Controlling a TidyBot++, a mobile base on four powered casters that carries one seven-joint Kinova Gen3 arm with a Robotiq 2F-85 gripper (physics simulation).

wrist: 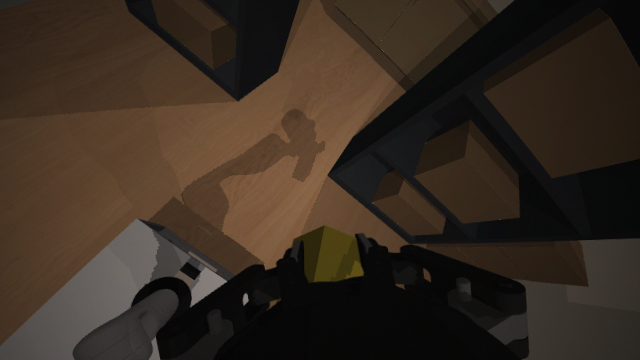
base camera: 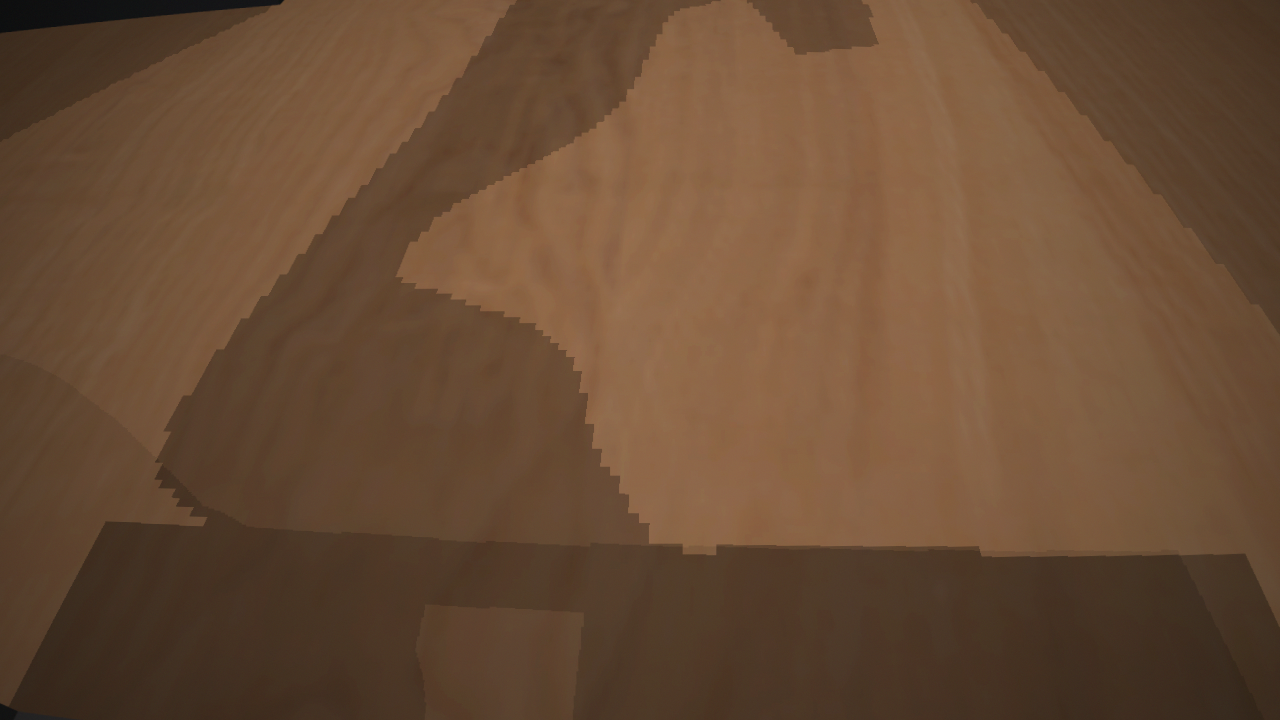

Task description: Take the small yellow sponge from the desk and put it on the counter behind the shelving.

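Seen in the pictures: gripper, fingertip midpoint: (wrist: pixel 330 248); arm's base at its link origin: (wrist: pixel 161 304).
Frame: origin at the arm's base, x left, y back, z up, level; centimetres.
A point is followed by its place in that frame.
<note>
My gripper (wrist: pixel 330 248) @[x -11.2, y -30.0, z 65.2 cm] is shut on the small yellow sponge (wrist: pixel 332 252) @[x -10.5, y -29.3, z 67.4 cm], which sits between the two fingertips at the bottom middle of the wrist view. The sponge is held high above the wooden floor (wrist: pixel 260 200) @[x -2.4, y -54.8, z -39.6 cm] (base camera: pixel 805 268) @[x -6.4, y -48.9, z -39.6 cm]. Dark shelving (wrist: pixel 350 150) @[x -28.0, y -115.7, z -19.9 cm] with brown boxes stands at the right of the wrist view. A second dark shelf unit (wrist: pixel 257 70) @[x 53.5, y -116.0, z -21.5 cm] stands at the top left of centre. The desk does not show in either view. I cannot tell for certain which surface is the counter.
Brown boxes (wrist: pixel 470 175) @[x -68.0, y -102.1, z 37.0 cm] (wrist: pixel 200 35) @[x 83.7, y -100.8, z -13.2 cm] sit in the shelf compartments. Tan block-like surfaces (wrist: pixel 400 30) @[x 0.7, y -256.8, z 0.7 cm] lie beyond a gap between the two shelf units. My white base (wrist: pixel 120 260) @[x 18.8, y -3.2, z -1.4 cm] shows at the lower left, with shadows of the arm on the floor.
</note>
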